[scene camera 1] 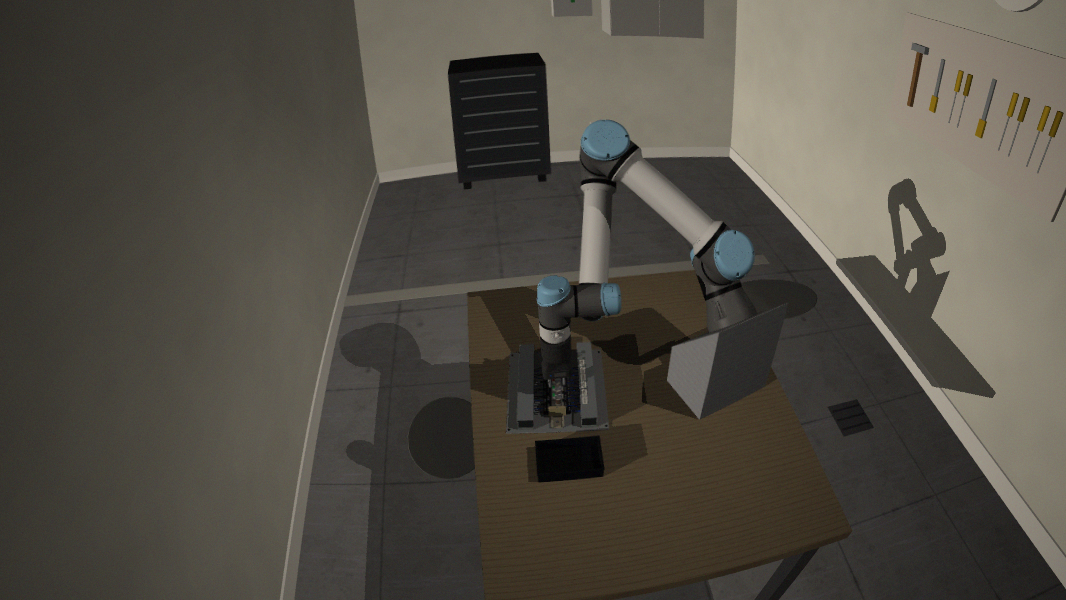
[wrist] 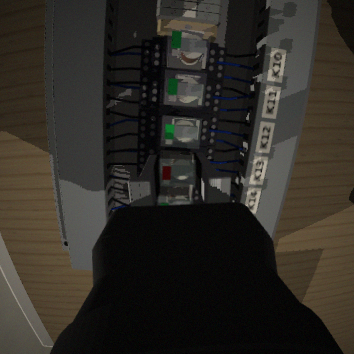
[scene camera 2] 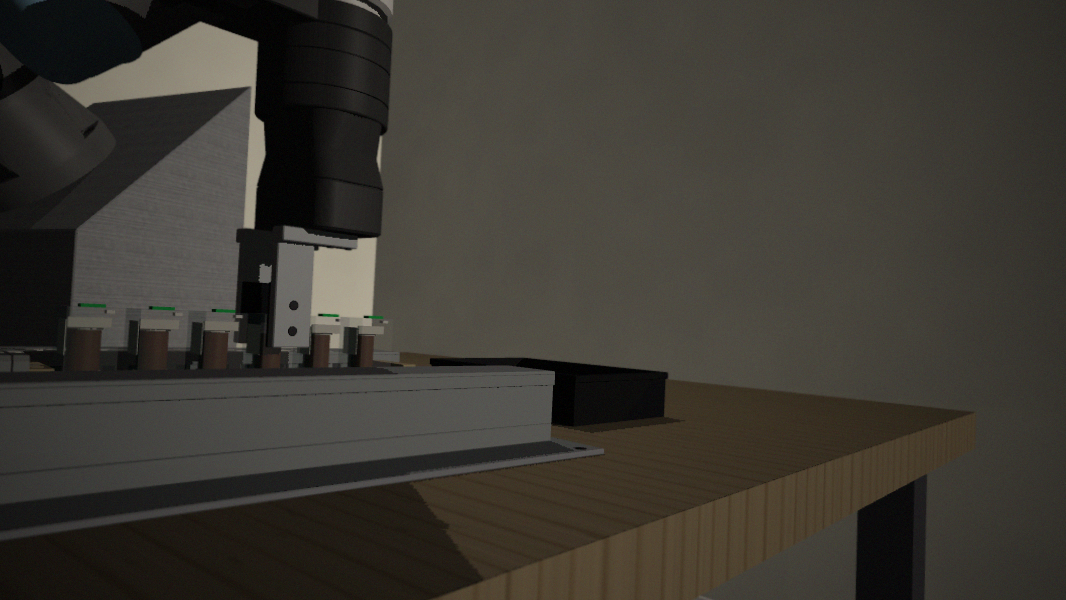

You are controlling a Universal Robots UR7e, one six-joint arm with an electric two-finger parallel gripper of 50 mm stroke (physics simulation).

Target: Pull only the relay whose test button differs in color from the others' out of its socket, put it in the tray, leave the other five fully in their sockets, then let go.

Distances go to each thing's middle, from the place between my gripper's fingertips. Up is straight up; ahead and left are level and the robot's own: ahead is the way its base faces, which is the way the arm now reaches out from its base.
Now: hand right at the relay (wrist: 176, 167).
